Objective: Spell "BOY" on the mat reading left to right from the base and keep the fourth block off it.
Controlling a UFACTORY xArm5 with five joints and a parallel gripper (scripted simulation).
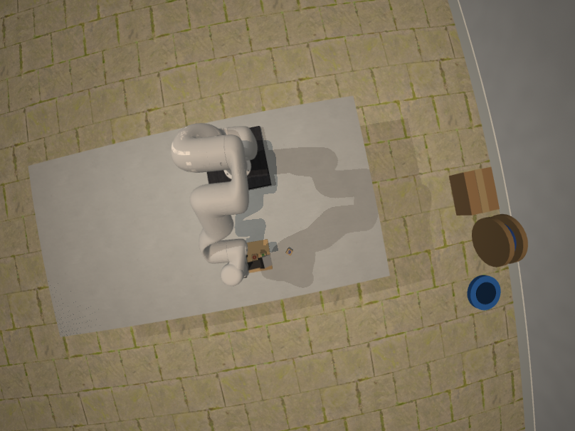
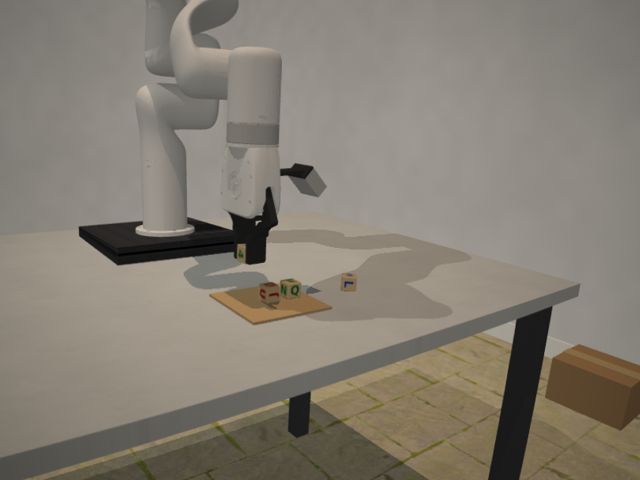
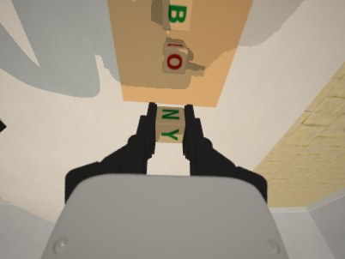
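My hand is 90 mm above the tan mat and 40 mm to the right of it.
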